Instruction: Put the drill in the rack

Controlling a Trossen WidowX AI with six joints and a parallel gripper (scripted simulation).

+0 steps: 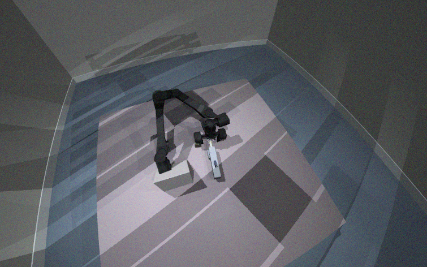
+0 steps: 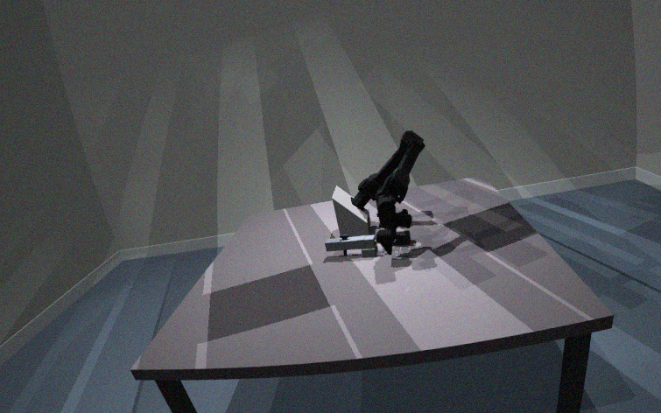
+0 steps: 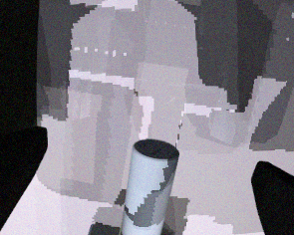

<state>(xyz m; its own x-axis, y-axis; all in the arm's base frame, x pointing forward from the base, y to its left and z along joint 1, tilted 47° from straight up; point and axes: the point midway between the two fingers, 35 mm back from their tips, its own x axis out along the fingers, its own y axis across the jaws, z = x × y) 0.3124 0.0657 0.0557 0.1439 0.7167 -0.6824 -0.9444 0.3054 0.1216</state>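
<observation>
The yellowish key is 40 mm to the right of my gripper tip, 30 mm above it and 10 mm behind it. Also, from my gripper tip: grey bar: 140 mm to the right, 40 mm behind, 20 mm above; then rack: 70 mm behind, 40 mm to the left; then small dark piece: 160 mm to the right, 50 mm behind, 40 mm above.
</observation>
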